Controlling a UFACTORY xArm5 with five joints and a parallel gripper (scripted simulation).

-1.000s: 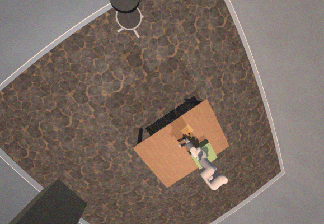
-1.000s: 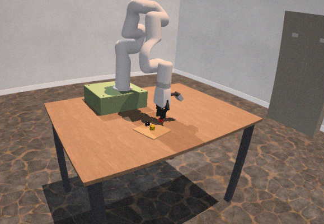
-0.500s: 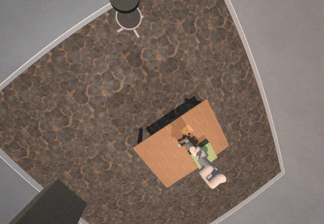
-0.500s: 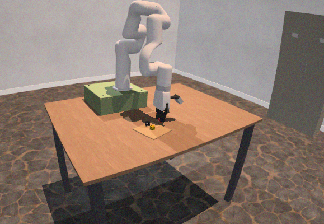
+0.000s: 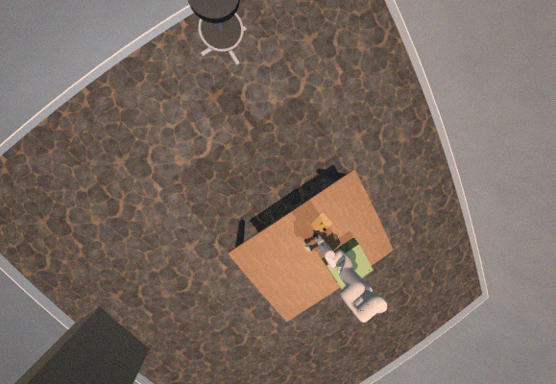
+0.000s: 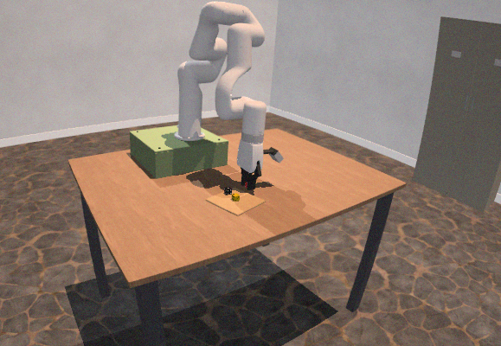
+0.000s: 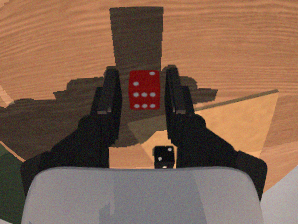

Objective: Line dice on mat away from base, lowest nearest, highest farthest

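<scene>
My gripper is now 1 cm above the red die. From my hand the other things lie so: black die (1 cm ahead, 9 cm to the right, 1 cm below); yellow die (6 cm ahead, 10 cm to the right, 1 cm below); tan mat (6 cm ahead, 10 cm to the right, 2 cm below).
</scene>
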